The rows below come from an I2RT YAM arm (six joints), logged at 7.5 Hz.
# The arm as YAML. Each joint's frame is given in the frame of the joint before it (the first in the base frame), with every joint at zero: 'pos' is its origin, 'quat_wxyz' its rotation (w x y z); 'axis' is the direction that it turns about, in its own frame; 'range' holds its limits. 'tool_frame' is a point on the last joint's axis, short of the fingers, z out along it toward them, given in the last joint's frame.
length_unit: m
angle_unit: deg
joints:
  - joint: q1
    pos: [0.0, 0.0, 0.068]
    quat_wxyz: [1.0, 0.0, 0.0, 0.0]
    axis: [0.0, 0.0, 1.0]
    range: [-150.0, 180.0]
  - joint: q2
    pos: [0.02, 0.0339, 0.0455]
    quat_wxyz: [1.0, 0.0, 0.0, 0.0]
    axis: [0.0, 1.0, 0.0]
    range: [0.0, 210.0]
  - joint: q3
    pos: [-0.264, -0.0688, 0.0]
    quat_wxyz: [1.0, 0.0, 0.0, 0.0]
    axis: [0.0, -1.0, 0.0]
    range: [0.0, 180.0]
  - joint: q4
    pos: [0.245, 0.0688, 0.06]
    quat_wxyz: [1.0, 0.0, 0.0, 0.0]
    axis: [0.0, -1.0, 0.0]
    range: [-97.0, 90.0]
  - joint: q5
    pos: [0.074, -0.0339, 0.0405]
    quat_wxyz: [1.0, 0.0, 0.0, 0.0]
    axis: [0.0, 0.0, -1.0]
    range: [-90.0, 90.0]
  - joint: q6
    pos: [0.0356, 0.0, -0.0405]
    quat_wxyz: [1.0, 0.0, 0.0, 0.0]
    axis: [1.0, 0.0, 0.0]
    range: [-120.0, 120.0]
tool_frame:
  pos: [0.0, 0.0, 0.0]
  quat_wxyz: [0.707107, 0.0, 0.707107, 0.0]
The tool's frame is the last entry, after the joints.
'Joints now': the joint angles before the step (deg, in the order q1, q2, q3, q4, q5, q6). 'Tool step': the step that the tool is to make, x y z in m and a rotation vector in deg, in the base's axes. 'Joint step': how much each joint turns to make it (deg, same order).
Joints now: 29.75 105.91 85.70 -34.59 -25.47 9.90
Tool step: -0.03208 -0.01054 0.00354 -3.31 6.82 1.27
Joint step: 0.99 -4.77 -3.51 -8.79 -0.64 0.07
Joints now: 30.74 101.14 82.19 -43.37 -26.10 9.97
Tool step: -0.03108 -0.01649 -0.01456 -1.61 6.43 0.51
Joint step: 0.11 -5.04 -8.21 -2.96 -1.90 0.49
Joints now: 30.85 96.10 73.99 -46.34 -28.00 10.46
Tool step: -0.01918 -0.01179 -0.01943 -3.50 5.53 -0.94
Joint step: -0.01 -1.94 -5.76 -2.29 0.46 0.94
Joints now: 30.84 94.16 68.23 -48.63 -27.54 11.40
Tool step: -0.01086 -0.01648 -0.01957 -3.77 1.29 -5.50
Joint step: -1.27 -2.41 -6.76 2.99 3.60 3.80
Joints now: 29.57 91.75 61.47 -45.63 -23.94 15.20
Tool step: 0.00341 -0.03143 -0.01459 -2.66 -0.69 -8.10
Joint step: -5.49 -1.81 -5.17 3.55 3.24 2.03
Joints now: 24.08 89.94 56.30 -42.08 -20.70 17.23
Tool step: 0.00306 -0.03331 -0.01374 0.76 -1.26 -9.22
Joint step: -6.59 -1.95 -5.54 6.01 0.45 2.78
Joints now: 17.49 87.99 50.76 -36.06 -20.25 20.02
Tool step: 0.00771 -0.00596 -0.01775 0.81 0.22 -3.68
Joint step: -1.67 2.77 -1.88 5.47 -0.21 2.31
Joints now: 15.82 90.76 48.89 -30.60 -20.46 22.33
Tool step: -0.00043 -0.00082 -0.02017 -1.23 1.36 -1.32
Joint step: 0.00 2.75 -2.20 3.68 1.16 1.09
